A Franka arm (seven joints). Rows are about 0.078 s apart.
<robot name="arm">
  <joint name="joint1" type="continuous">
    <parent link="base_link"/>
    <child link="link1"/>
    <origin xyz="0 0 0.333" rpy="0 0 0"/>
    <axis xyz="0 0 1"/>
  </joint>
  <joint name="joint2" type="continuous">
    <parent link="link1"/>
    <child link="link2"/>
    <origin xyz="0 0 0" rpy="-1.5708 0 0"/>
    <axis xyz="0 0 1"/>
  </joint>
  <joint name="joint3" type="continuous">
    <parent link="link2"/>
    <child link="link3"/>
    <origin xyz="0 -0.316 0" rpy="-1.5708 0 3.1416"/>
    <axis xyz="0 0 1"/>
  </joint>
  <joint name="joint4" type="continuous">
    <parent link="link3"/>
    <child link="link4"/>
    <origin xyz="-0.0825 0 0" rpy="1.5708 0 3.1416"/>
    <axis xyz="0 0 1"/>
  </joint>
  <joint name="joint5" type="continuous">
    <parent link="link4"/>
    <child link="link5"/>
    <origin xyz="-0.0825 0.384 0" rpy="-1.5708 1.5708 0"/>
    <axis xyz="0 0 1"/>
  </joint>
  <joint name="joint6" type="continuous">
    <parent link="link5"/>
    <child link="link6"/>
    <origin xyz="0 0 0" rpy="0 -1.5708 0"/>
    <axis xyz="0 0 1"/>
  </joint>
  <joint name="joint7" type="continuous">
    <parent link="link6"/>
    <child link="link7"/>
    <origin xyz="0 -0.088 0" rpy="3.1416 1.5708 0"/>
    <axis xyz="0 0 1"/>
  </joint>
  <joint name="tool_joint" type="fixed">
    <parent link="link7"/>
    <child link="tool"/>
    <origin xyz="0 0 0.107" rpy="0 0 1.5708"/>
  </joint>
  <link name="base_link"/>
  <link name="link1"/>
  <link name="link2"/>
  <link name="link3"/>
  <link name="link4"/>
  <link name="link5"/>
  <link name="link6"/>
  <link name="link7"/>
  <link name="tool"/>
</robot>
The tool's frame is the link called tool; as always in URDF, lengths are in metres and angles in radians. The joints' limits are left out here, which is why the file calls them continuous.
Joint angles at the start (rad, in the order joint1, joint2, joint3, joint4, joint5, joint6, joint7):
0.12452, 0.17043, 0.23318, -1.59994, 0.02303, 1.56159, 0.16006
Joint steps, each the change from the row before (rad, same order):
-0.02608, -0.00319, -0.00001, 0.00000, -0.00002, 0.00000, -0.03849
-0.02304, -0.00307, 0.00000, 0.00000, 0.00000, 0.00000, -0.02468
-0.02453, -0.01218, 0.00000, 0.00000, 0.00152, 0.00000, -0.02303
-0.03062, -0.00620, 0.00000, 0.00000, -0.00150, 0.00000, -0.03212
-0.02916, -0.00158, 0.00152, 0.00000, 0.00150, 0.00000, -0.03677
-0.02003, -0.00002, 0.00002, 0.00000, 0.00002, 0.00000, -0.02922
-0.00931, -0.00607, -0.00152, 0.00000, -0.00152, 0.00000, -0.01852
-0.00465, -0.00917, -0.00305, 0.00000, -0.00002, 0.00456, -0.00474
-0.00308, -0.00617, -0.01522, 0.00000, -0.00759, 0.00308, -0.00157
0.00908, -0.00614, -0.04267, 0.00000, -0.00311, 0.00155, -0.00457
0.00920, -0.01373, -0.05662, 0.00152, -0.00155, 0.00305, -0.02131
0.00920, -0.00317, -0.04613, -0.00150, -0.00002, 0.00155, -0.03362
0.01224, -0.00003, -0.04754, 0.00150, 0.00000, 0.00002, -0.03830
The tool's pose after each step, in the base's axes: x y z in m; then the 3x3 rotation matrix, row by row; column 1 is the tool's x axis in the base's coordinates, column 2 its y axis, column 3 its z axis. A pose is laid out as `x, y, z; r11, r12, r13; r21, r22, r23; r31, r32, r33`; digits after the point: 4 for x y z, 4 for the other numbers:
0.5601, 0.1860, 0.5167; 0.9566, 0.2033, -0.2086; 0.2064, -0.9784, -0.0070; -0.2056, -0.0364, -0.9780
0.5637, 0.1730, 0.5185; 0.9570, 0.2045, -0.2058; 0.2086, -0.9780, -0.0020; -0.2016, -0.0410, -0.9786
0.5654, 0.1592, 0.5255; 0.9598, 0.2028, -0.1942; 0.2078, -0.9782, 0.0051; -0.1890, -0.0453, -0.9809
0.5688, 0.1416, 0.5290; 0.9608, 0.2043, -0.1875; 0.2098, -0.9777, 0.0098; -0.1814, -0.0487, -0.9822
0.5722, 0.1260, 0.5300; 0.9593, 0.2124, -0.1860; 0.2192, -0.9755, 0.0166; -0.1779, -0.0567, -0.9824
0.5746, 0.1145, 0.5300; 0.9575, 0.2209, -0.1856; 0.2285, -0.9733, 0.0203; -0.1761, -0.0619, -0.9824
0.5746, 0.1082, 0.5334; 0.9569, 0.2288, -0.1791; 0.2361, -0.9715, 0.0204; -0.1693, -0.0618, -0.9836
0.5741, 0.1040, 0.5389; 0.9599, 0.2264, -0.1655; 0.2331, -0.9722, 0.0218; -0.1560, -0.0595, -0.9860
0.5752, 0.0933, 0.5424; 0.9650, 0.2118, -0.1549; 0.2167, -0.9761, 0.0157; -0.1479, -0.0487, -0.9878
0.5769, 0.0750, 0.5454; 0.9719, 0.1844, -0.1466; 0.1882, -0.9821, 0.0125; -0.1416, -0.0398, -0.9891
0.5774, 0.0491, 0.5537; 0.9789, 0.1596, -0.1280; 0.1623, -0.9867, 0.0114; -0.1244, -0.0319, -0.9917
0.5783, 0.0289, 0.5547; 0.9798, 0.1564, -0.1245; 0.1590, -0.9872, 0.0113; -0.1211, -0.0309, -0.9922
0.5791, 0.0097, 0.5553; 0.9796, 0.1593, -0.1226; 0.1618, -0.9868, 0.0110; -0.1192, -0.0306, -0.9924

